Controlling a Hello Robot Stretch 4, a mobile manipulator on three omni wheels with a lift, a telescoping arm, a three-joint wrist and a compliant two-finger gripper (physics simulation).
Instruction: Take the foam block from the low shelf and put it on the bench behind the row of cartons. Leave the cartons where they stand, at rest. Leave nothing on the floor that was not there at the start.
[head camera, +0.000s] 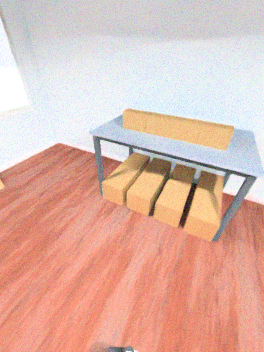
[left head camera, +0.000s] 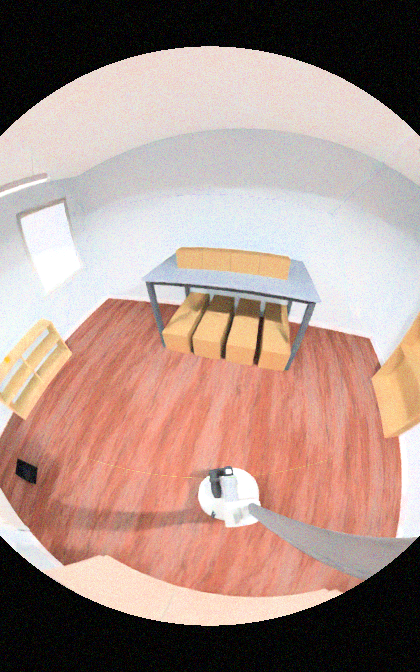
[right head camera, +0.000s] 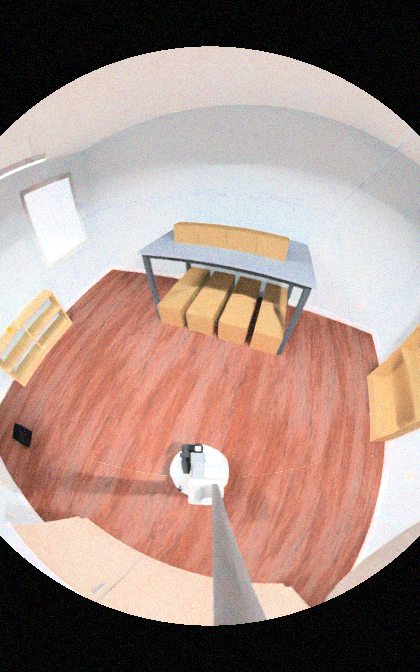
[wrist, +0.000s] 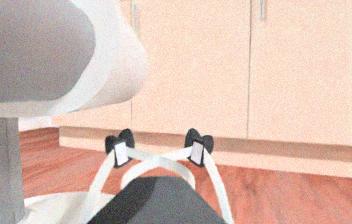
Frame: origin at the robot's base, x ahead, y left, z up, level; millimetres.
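Seen in the pictures: gripper, fingertip midpoint: (wrist: 160, 140).
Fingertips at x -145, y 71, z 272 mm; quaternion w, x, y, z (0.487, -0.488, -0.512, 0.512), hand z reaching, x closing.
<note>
A point is followed by its place in that frame.
A row of tan cartons (head camera: 175, 130) {x 1548, y -252, z 974 mm} (left head camera: 232, 262) (right head camera: 230, 241) stands upright, side by side, on the grey-topped bench (head camera: 242, 156) {x 1306, y -782, z 887 mm} (left head camera: 300, 286) (right head camera: 300, 267). The space behind the row is hidden by the cartons. The foam block cannot be made out for certain. A small orange spot (left head camera: 7, 359) (right head camera: 9, 329) shows at the light wooden shelf unit (left head camera: 25, 341) (right head camera: 27, 309) on the left; it is too small to identify. My gripper (wrist: 160, 140) {x -145, y 72, z 272 mm} is open in the wrist view, with nothing between its fingertips. It is drawn in by my base, far from bench and shelf unit.
Several large tan boxes (head camera: 172, 197) {x 1424, y -340, z 243 mm} (left head camera: 242, 332) (right head camera: 240, 312) lie under the bench between its legs. A wooden unit (left head camera: 389, 412) (right head camera: 378, 412) stands at the right wall. A black item (left head camera: 26, 471) (right head camera: 22, 435) is on the left floor. Pale cabinets (wrist: 200, 65) {x -920, y 218, z 462 mm} stand beyond my gripper.
</note>
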